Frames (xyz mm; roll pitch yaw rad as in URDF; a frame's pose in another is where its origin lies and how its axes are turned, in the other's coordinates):
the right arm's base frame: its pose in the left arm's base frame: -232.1 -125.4 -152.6 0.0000 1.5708 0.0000
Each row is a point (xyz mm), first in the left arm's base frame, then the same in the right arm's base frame.
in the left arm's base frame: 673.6 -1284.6 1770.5
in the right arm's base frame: -1923.1 -1159.2 905.7
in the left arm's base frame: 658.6 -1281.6 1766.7
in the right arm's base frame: -1919.3 -1156.2 890.7
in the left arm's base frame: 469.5 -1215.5 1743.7
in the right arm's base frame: -1896.3 -1090.1 701.6
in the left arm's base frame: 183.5 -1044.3 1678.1
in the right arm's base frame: -1830.7 -918.9 415.6
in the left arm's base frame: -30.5 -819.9 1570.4
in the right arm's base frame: -1723.0 -694.5 201.6
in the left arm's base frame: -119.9 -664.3 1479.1
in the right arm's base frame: -1631.7 -538.9 112.2
